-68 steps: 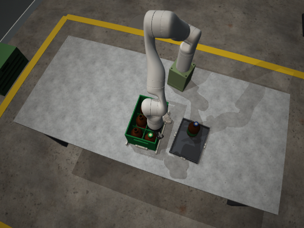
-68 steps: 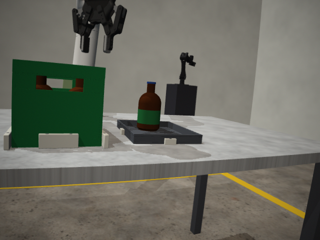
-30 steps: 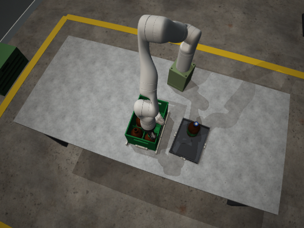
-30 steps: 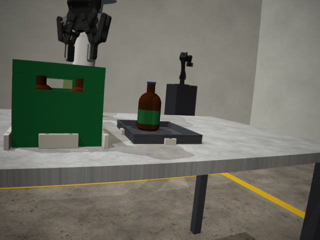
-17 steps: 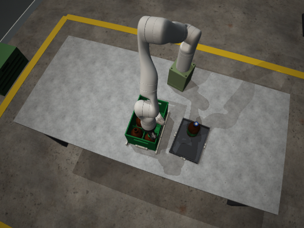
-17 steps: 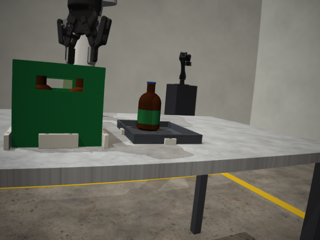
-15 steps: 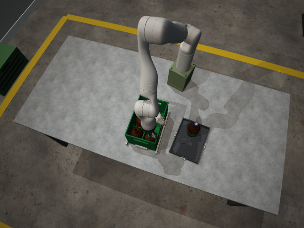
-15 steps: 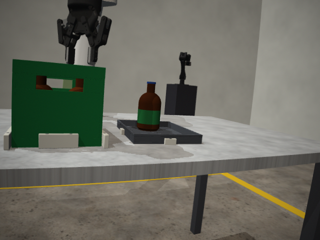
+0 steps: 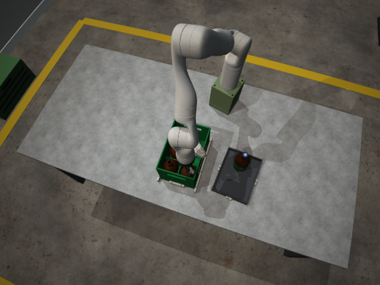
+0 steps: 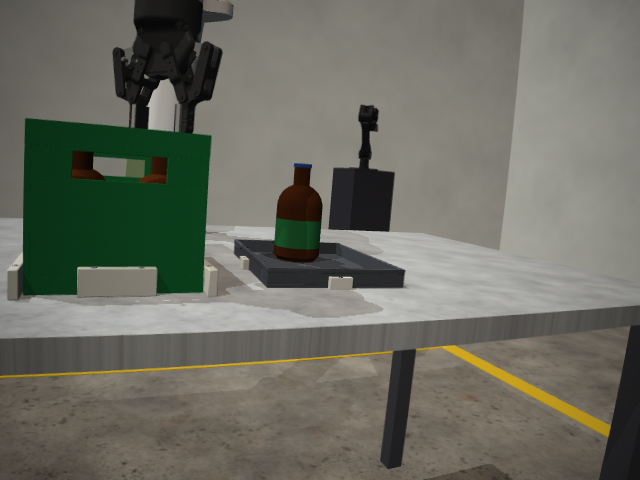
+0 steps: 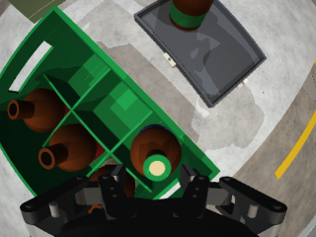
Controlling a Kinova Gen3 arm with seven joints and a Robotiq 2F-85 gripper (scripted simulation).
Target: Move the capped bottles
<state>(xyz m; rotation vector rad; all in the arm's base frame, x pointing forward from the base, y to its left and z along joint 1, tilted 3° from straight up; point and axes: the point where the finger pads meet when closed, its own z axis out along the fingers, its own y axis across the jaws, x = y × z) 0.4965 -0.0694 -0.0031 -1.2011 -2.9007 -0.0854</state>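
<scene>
Now: hand 10 cm above the crate, 9 cm past it and 4 cm to the left of it. From my hand the other things lie so: tray (24 cm to the left, 17 cm below, 9 cm behind).
</scene>
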